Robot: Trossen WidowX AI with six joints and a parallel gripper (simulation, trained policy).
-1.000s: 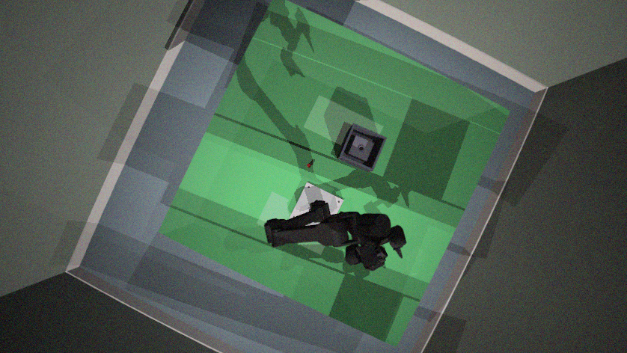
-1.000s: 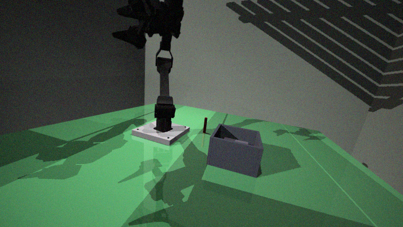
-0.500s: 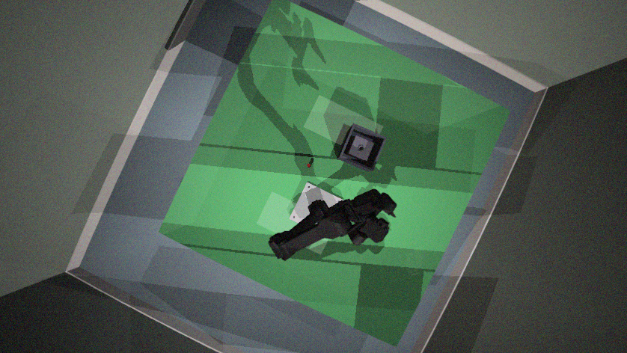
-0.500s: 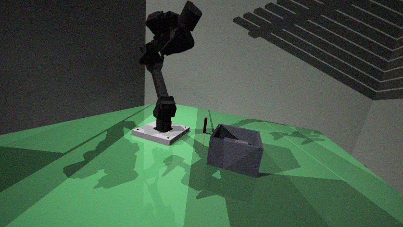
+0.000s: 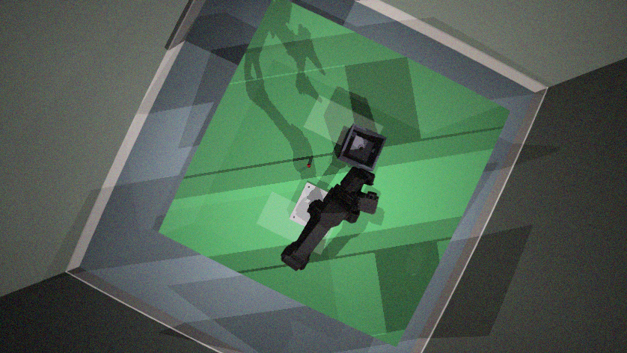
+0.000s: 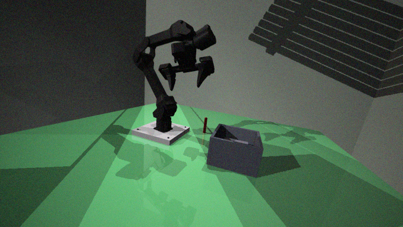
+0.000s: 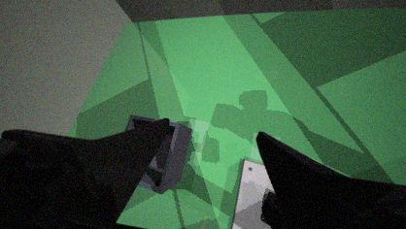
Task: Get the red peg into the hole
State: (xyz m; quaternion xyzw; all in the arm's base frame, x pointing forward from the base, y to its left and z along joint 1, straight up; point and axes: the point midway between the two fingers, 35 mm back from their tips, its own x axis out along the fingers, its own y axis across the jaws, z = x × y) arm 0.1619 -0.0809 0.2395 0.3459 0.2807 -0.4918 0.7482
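Right now my gripper tip is 30 mm past the red peg, 250 mm to the right of it and 200 mm above it. The rest, counted from my gripper tip: plate (170 mm ahead, 100 mm to the left, 190 mm below); then grey box (170 mm ahead, 100 mm to the left, 210 mm below).
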